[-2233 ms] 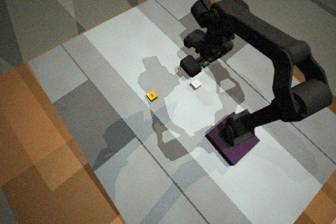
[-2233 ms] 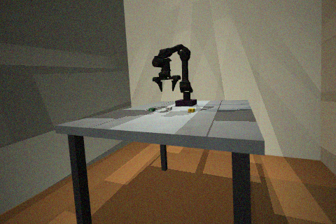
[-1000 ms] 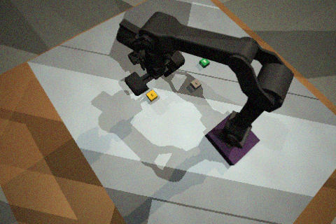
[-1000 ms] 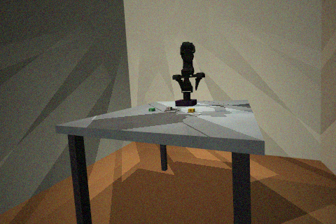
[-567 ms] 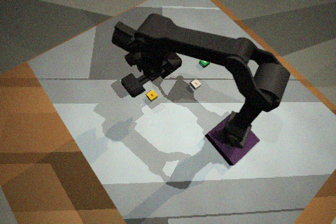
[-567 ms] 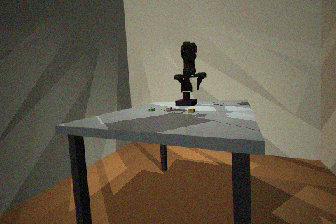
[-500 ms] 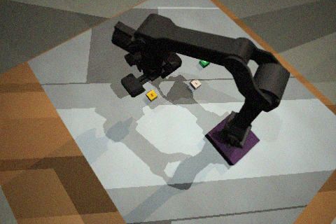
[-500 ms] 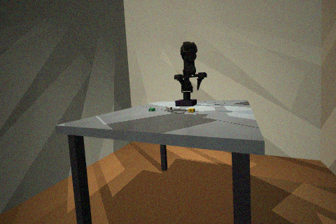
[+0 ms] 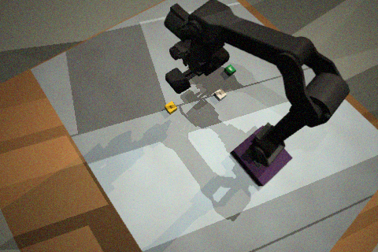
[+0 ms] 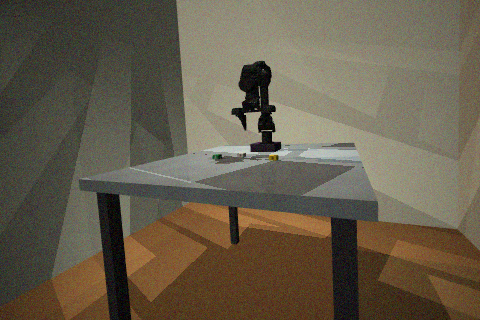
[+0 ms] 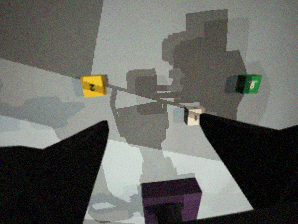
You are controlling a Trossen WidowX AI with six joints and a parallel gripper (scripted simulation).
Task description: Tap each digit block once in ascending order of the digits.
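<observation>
The white block is 5 cm behind my gripper tip, 9 cm to the right of it and 12 cm below it. The rest, counted from my gripper tip: yellow block: 1 cm ahead, 9 cm to the left, 12 cm below; green block: 2 cm ahead, 19 cm to the right, 12 cm below.
</observation>
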